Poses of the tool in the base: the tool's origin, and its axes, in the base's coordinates. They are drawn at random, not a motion.
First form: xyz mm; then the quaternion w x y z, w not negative.
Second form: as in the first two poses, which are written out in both.
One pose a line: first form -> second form
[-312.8 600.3 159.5 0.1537 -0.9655 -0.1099 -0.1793] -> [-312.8 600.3 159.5 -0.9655 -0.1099 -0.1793 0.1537]
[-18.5 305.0 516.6 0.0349 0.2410 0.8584 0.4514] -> [-18.5 305.0 516.6 0.2410 0.8584 0.4514 0.0349]
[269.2 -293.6 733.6 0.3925 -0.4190 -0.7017 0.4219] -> [269.2 -293.6 733.6 -0.4190 -0.7017 0.4219 0.3925]
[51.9 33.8 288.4 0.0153 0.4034 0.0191 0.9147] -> [51.9 33.8 288.4 0.4034 0.0191 0.9147 0.0153]
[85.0 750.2 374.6 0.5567 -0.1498 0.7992 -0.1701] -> [85.0 750.2 374.6 -0.1498 0.7992 -0.1701 0.5567]
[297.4 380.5 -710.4 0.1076 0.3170 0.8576 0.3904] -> [297.4 380.5 -710.4 0.3170 0.8576 0.3904 0.1076]
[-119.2 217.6 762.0 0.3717 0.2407 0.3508 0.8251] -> [-119.2 217.6 762.0 0.2407 0.3508 0.8251 0.3717]
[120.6 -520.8 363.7 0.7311 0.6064 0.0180 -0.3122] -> [120.6 -520.8 363.7 0.6064 0.0180 -0.3122 0.7311]
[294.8 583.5 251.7 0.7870 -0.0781 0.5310 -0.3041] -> [294.8 583.5 251.7 -0.0781 0.5310 -0.3041 0.7870]
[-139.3 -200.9 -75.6 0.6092 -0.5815 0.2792 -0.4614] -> [-139.3 -200.9 -75.6 -0.5815 0.2792 -0.4614 0.6092]
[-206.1 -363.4 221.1 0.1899 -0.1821 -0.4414 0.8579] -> [-206.1 -363.4 221.1 -0.1821 -0.4414 0.8579 0.1899]
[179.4 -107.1 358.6 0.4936 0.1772 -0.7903 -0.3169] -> [179.4 -107.1 358.6 0.1772 -0.7903 -0.3169 0.4936]
